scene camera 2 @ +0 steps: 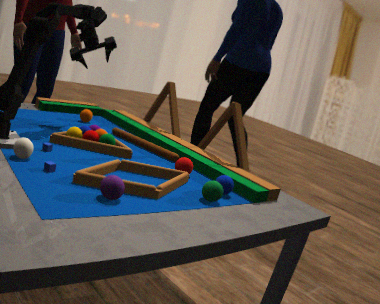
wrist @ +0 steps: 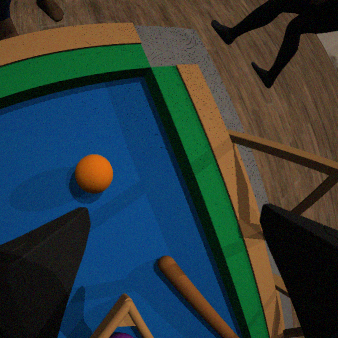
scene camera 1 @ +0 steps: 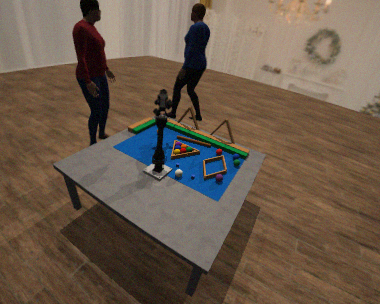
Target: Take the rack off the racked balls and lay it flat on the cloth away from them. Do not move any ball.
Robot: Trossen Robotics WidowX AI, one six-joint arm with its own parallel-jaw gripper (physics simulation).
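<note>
The triangular wooden rack lies flat on the blue cloth around several balls, among them a yellow ball, a red ball and a green ball. At the bottom edge of the wrist view, one rack corner and part of a purple ball show. My gripper is wide open and empty, high above the cloth, beyond the rack in the second scene view.
A four-sided wooden frame lies near a purple ball. A brown stick lies between rack and green cushion. An orange ball, white ball and two small blue cubes are also there.
</note>
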